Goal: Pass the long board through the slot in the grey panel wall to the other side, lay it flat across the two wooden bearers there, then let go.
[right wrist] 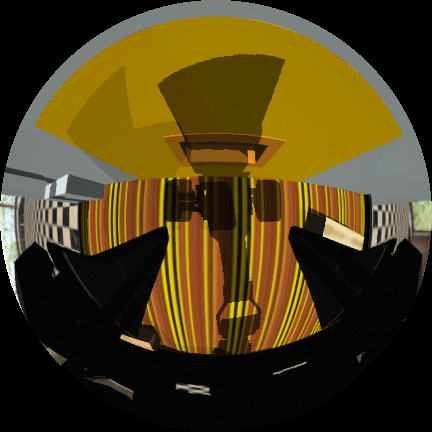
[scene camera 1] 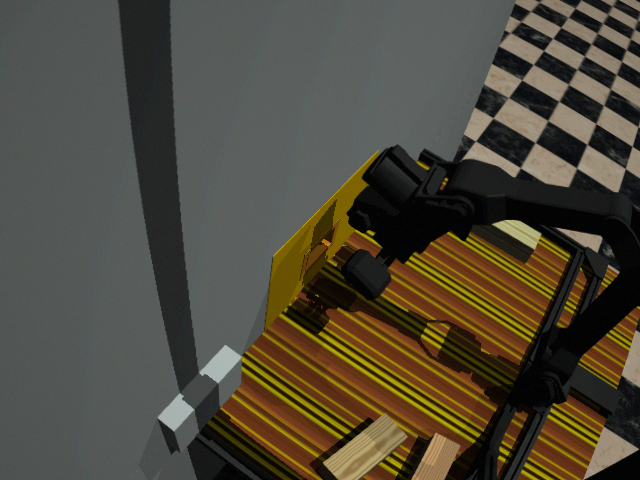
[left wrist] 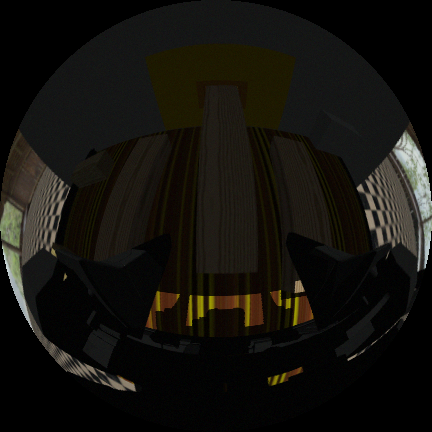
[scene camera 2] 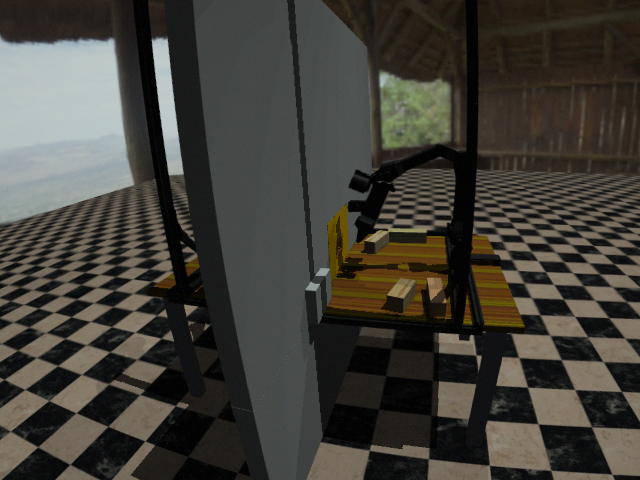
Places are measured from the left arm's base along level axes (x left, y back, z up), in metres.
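Where they show: left gripper, between the fingertips: [left wrist: 230, 239]; right gripper, between the fingertips: [right wrist: 230, 232] [scene camera 2: 359, 238]; right arm's base, origin of its link: [scene camera 1: 535, 392].
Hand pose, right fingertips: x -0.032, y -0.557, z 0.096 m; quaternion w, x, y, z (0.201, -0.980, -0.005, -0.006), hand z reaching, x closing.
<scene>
After its pixels a point has its place.
The long board [left wrist: 225, 190] @(x -0.032, y -0.214, z 0.031 m) lies in shadow on the left arm's side; its far end meets the orange-edged slot [left wrist: 202, 95] [right wrist: 175, 145] @(x -0.078, y -0.484, z 0.084 m) in the left wrist view. I cannot tell how far it enters. My left gripper [left wrist: 230, 239] @(x -0.032, y -0.155, z 0.060 m) is open, its fingers apart on either side of the board's near part. My right gripper [right wrist: 230, 232] @(x -0.032, y -0.557, z 0.096 m) [scene camera 1: 364, 245] @(x -0.032, y -0.557, z 0.096 m) [scene camera 2: 356, 217] is open and empty on the other side, above the table near the yellow panel [scene camera 1: 286, 268] @(x -0.133, y -0.484, z 0.118 m) [right wrist: 320, 100]. Pale wooden blocks [scene camera 1: 367, 446] [scene camera 2: 376, 241] lie there; I cannot tell which are the bearers.
The tall grey wall [scene camera 1: 258, 129] @(x -0.227, y -0.482, z 0.444 m) [scene camera 2: 253, 155] @(x -0.617, y -0.482, z 0.455 m) divides the table. A light grey block [scene camera 1: 222, 364] @(x -0.297, y -0.499, z 0.081 m) [right wrist: 75, 187] @(x -0.270, y -0.501, z 0.058 m) juts from it near the table edge. Two more planks [left wrist: 122, 200] @(x 0.110, y -0.215, z 0.019 m) [left wrist: 300, 190] @(x -0.135, y -0.225, z 0.019 m) flank the board. Black frame posts [scene camera 2: 471, 129] @(x -0.380, y -0.884, z 0.480 m) stand at the table's sides.
</scene>
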